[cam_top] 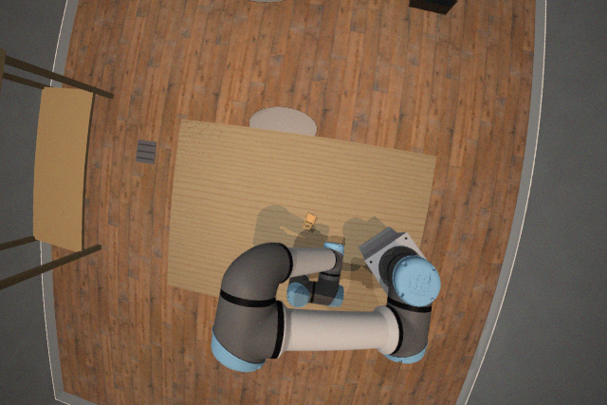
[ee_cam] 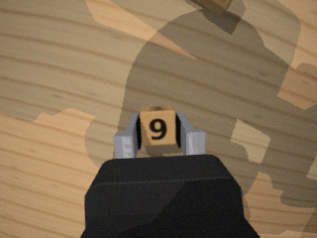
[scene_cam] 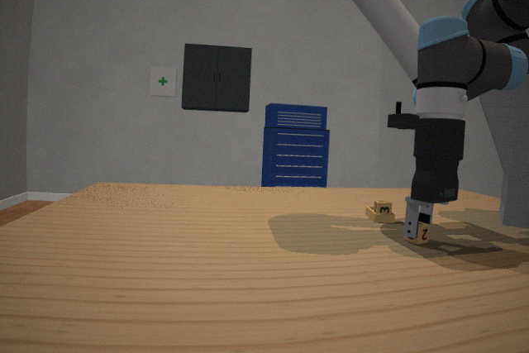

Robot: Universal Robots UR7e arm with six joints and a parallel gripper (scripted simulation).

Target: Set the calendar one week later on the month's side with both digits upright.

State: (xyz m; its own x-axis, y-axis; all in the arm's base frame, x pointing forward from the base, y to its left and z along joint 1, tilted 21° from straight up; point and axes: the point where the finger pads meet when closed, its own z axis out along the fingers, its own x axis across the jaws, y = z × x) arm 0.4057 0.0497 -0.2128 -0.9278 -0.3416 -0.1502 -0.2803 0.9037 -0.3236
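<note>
The wooden date cube is 1 cm below my hand. The rest, counted from my hand: wooden calendar tray: 15 cm to the right, 2 cm below, 2 cm behind.
</note>
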